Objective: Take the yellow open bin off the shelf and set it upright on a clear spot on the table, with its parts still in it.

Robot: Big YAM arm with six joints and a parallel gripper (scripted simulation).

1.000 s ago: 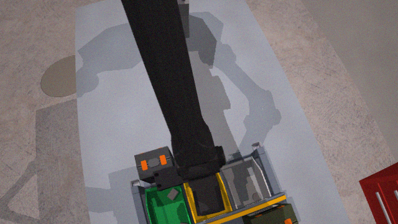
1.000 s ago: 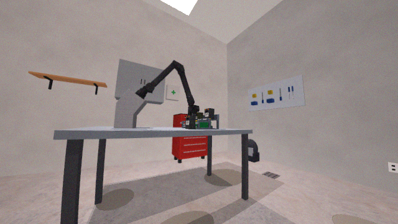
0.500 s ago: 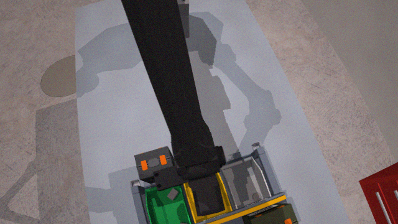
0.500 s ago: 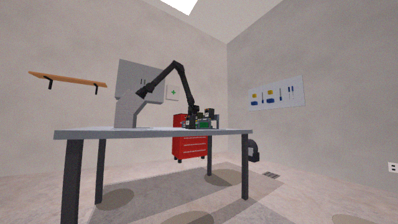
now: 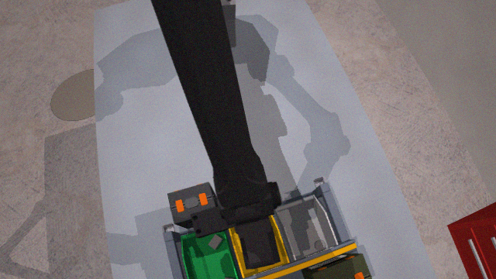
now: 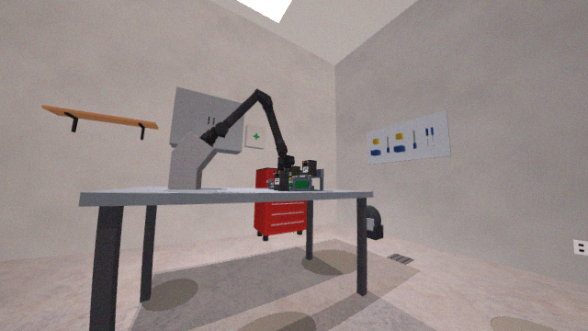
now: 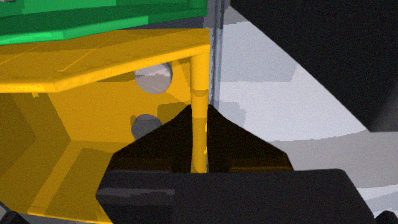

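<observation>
Now: hand 80 mm short of the yellow bin, 10 mm to the left of it and 10 mm below it. Also, from my hand: green bin 60 mm ahead, 120 mm to the right, 10 mm below; grey bin 100 mm ahead, 100 mm to the left, 10 mm below.
</observation>
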